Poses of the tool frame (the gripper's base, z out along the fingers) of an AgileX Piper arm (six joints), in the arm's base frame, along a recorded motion.
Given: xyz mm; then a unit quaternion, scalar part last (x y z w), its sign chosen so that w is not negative.
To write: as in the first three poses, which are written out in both.
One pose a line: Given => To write
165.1, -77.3, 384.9, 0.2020, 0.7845, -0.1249, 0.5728 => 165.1, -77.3, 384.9, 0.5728, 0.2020, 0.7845, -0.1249
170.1, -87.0, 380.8, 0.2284, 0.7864, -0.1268, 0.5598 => 170.1, -87.0, 380.8, 0.5598, 0.2284, 0.7864, -0.1268
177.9, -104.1, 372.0, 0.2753, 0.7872, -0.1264, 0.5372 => 177.9, -104.1, 372.0, 0.5372, 0.2753, 0.7872, -0.1264
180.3, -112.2, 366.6, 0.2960, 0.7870, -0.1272, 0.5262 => 180.3, -112.2, 366.6, 0.5262, 0.2960, 0.7870, -0.1272
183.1, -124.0, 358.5, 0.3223, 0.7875, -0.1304, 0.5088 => 183.1, -124.0, 358.5, 0.5088, 0.3223, 0.7875, -0.1304
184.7, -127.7, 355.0, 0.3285, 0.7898, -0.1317, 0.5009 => 184.7, -127.7, 355.0, 0.5009, 0.3285, 0.7898, -0.1317
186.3, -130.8, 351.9, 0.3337, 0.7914, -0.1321, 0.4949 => 186.3, -130.8, 351.9, 0.4949, 0.3337, 0.7914, -0.1321
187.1, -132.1, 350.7, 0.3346, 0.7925, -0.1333, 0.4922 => 187.1, -132.1, 350.7, 0.4922, 0.3346, 0.7925, -0.1333
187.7, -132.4, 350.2, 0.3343, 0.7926, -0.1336, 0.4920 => 187.7, -132.4, 350.2, 0.4920, 0.3343, 0.7926, -0.1336
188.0, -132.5, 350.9, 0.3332, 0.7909, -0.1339, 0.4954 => 188.0, -132.5, 350.9, 0.4954, 0.3332, 0.7909, -0.1339
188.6, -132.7, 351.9, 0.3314, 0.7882, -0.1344, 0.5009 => 188.6, -132.7, 351.9, 0.5009, 0.3314, 0.7882, -0.1344
